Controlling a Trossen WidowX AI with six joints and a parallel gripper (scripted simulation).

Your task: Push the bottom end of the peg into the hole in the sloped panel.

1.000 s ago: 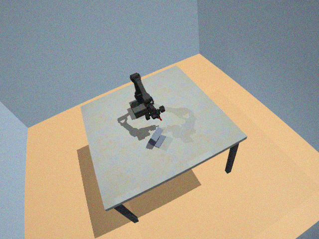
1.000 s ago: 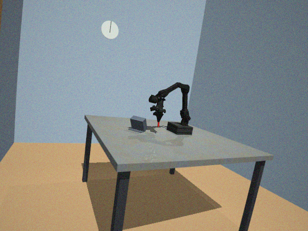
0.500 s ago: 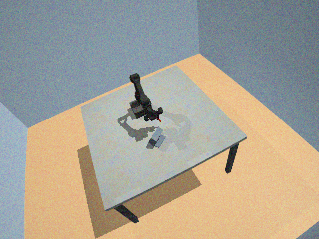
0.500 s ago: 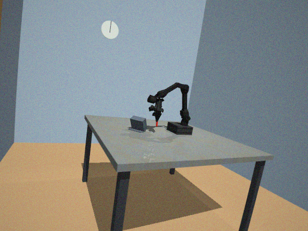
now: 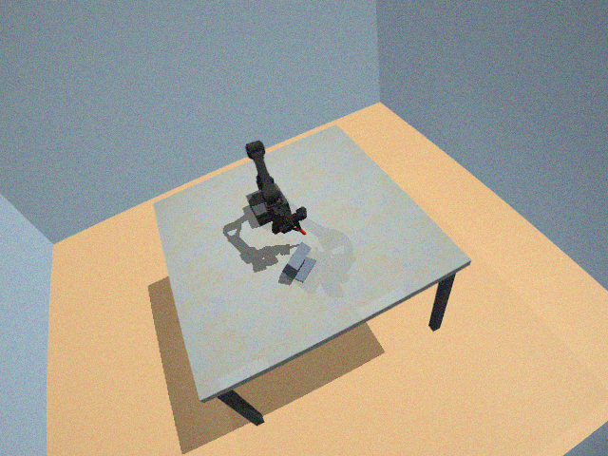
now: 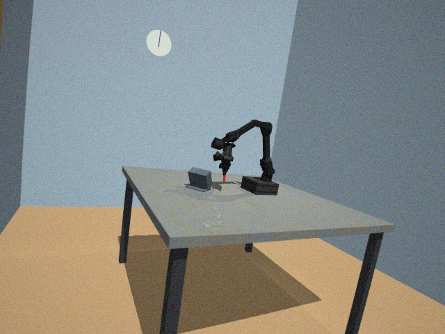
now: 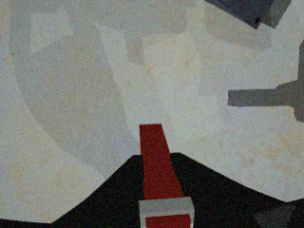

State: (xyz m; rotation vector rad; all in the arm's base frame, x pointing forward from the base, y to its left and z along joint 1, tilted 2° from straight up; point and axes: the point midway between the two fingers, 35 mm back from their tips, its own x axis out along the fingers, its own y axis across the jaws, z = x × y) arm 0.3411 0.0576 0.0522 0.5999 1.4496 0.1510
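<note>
Right now the grey sloped panel is 12 cm ahead of my gripper tip, 7 cm to the right of it and 4 cm below it. From my gripper tip the other things lie so: thin flat foot plate (14 cm ahead, 10 cm below, 5 cm to the right); then red square peg (1 cm to the right, 1 cm above).
</note>
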